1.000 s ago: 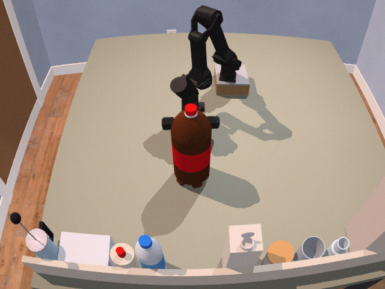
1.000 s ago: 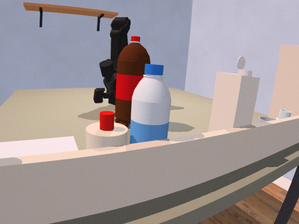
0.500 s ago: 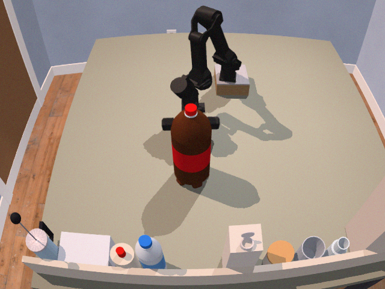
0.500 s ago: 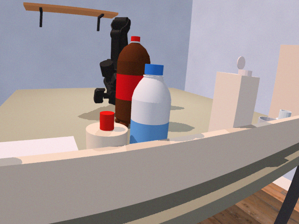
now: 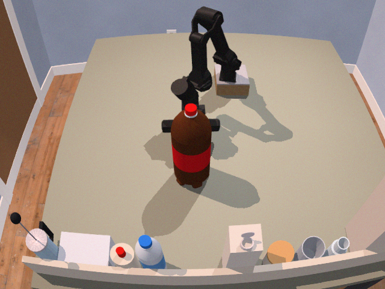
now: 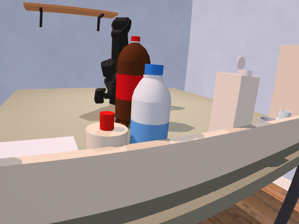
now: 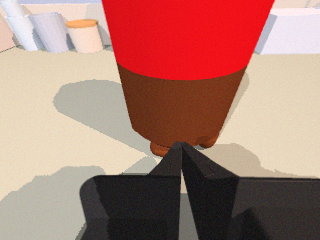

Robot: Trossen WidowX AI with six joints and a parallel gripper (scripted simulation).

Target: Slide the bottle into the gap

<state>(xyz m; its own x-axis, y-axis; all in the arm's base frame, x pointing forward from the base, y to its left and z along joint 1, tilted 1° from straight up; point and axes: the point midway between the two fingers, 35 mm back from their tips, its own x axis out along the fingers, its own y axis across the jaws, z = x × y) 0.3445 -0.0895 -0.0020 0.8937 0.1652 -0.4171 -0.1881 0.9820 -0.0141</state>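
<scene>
Right now the brown cola bottle is 9 cm ahead of my hand, 2 cm to the left of it and 9 cm above it. From my hand the other things lie so: raised rail 43 cm ahead, 23 cm to the left, 1 cm below; blue-capped water bottle 43 cm ahead, 3 cm to the right, 5 cm above; orange-lidded jar 36 cm ahead, 31 cm to the left, 2 cm below.
</scene>
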